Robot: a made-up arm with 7 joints. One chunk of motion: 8 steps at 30 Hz.
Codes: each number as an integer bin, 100 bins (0 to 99) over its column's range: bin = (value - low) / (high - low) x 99, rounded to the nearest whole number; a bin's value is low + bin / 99 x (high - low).
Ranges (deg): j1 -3..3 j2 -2..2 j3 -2..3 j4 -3..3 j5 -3..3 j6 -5..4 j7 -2..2
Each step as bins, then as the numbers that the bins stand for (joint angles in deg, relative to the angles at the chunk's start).
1 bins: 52 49 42 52 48 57 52
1 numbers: 0.15 -0.02 0.12 0.15 -0.09 0.18 0.10
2 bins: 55 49 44 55 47 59 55
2 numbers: 0.33 -0.02 0.22 0.33 -0.15 0.36 0.22
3 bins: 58 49 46 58 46 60 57
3 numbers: 0.52 -0.02 0.32 0.52 -0.21 0.45 0.30
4 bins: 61 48 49 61 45 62 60
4 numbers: 0.70 -0.06 0.47 0.70 -0.27 0.64 0.42
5 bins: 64 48 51 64 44 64 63
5 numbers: 0.88 -0.06 0.58 0.88 -0.33 0.82 0.55
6 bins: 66 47 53 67 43 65 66
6 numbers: 1.00 -0.10 0.68 1.06 -0.39 0.91 0.67
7 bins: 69 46 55 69 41 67 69
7 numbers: 1.18 -0.14 0.78 1.18 -0.52 1.09 0.79
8 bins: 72 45 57 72 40 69 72
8 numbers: 1.36 -0.18 0.88 1.36 -0.58 1.27 0.91
